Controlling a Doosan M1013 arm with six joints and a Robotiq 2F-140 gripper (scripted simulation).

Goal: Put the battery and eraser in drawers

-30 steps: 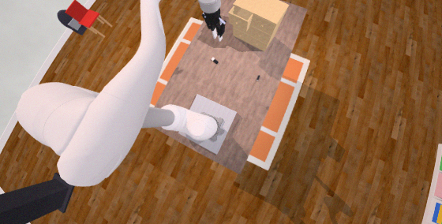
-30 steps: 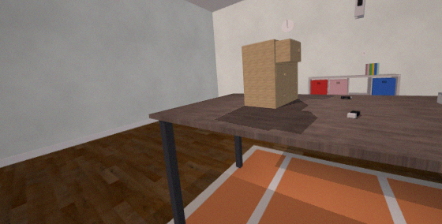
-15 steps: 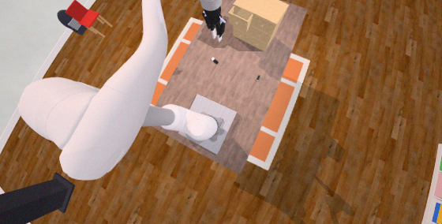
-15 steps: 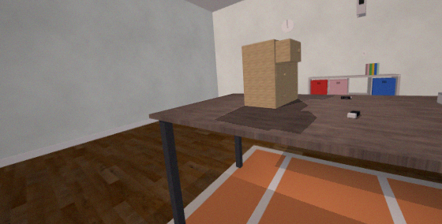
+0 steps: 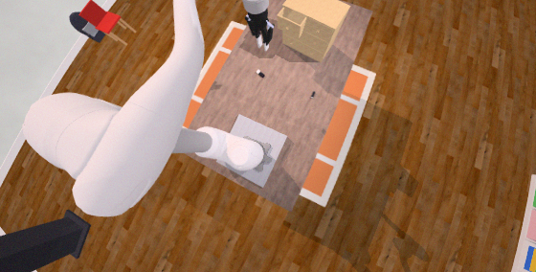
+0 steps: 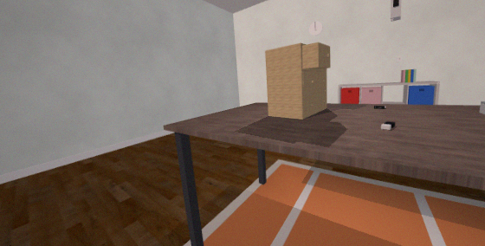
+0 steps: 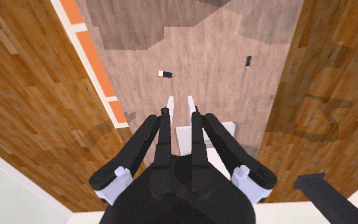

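The eraser lies 3 cm ahead of my hand, 8 cm to the left of it and 39 cm below it. From my hand the other things lie so: blue nine-volt battery 38 cm ahead, 12 cm to the right, 27 cm below.
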